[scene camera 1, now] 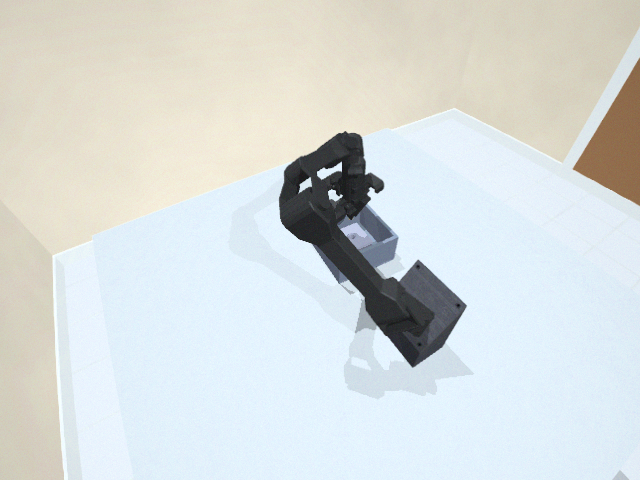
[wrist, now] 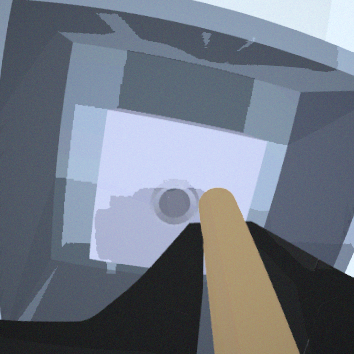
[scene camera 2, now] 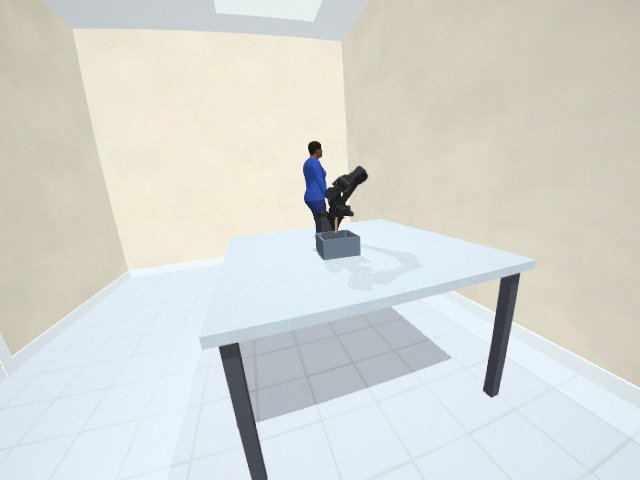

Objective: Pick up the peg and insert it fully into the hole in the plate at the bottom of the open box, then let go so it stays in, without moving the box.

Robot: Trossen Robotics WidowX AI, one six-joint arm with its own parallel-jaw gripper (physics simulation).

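A tan round peg is held by my gripper, which is shut on it. In scene camera 2 the peg points down, its lower end at or just below the rim of the open grey box. In the wrist view the peg's tip shows to the right of the round hole in the pale plate at the bottom of the box. The tip appears above the plate, apart from the hole. In scene camera 1 the peg is hidden by the arm.
The box stands on a pale table, close to the arm's dark base block. The box walls surround the plate. A person in blue stands behind the table in scene camera 2.
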